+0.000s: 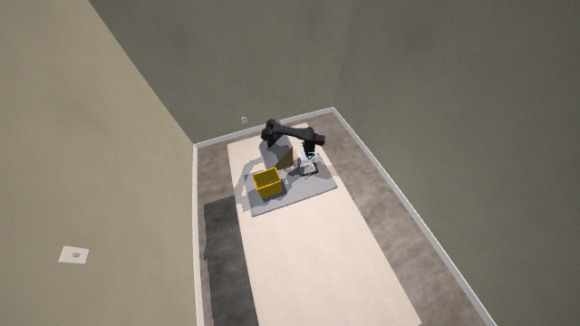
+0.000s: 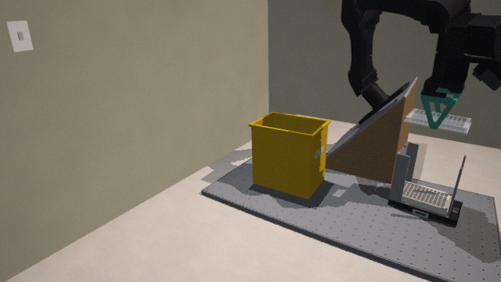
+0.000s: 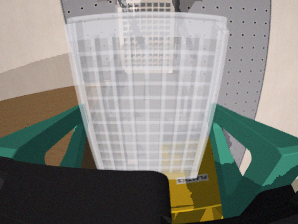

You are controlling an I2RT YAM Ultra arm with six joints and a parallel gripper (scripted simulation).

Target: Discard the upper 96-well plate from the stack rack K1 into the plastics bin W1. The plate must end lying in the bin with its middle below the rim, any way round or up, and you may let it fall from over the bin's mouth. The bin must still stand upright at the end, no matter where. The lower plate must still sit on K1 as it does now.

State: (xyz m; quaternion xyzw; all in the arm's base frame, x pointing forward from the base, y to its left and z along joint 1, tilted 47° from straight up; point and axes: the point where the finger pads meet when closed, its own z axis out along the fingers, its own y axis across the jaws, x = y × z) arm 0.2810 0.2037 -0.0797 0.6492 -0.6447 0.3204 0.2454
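Now: hand 90 mm short of the yellow plastics bin W1, 330 mm to the left of it and 140 mm above it. The rest, counted from my hand: thin post: 40 mm ahead, 70 mm to the left, 150 mm below; tall grey post: 40 mm ahead, 50 mm to the right, 150 mm below.
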